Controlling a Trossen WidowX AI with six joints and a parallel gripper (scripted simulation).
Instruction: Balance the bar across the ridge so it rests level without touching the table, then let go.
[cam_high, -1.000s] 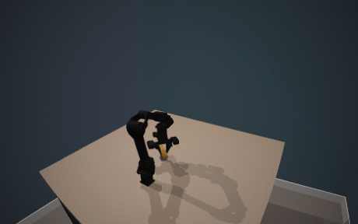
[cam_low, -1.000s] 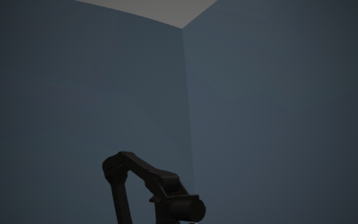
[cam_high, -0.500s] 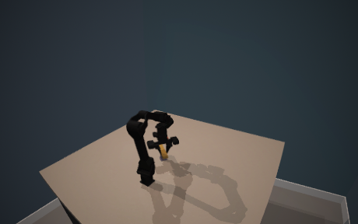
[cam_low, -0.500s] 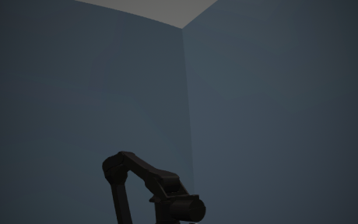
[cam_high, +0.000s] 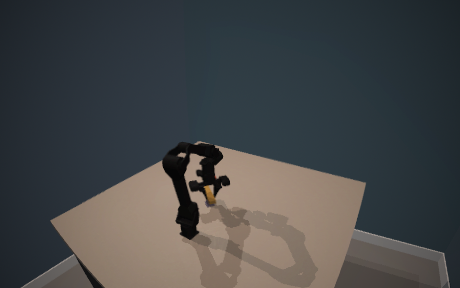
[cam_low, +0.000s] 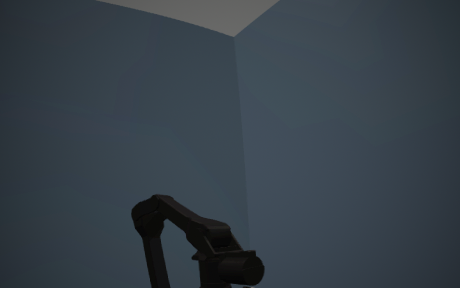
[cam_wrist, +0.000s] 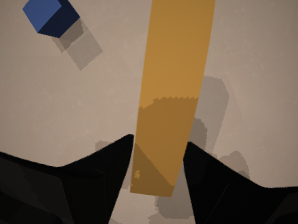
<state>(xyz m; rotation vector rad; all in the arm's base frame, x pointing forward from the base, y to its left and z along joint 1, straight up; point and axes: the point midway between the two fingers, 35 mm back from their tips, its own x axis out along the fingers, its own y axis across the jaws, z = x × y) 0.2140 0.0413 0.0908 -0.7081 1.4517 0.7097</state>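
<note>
My gripper tip is 2 cm to the right of the orange bar and 2 cm short of it. Also, from my gripper tip: small red cube (20 cm ahead, 14 cm to the left, 4 cm below); small blue cube (15 cm to the left, 4 cm below, 3 cm behind).
</note>
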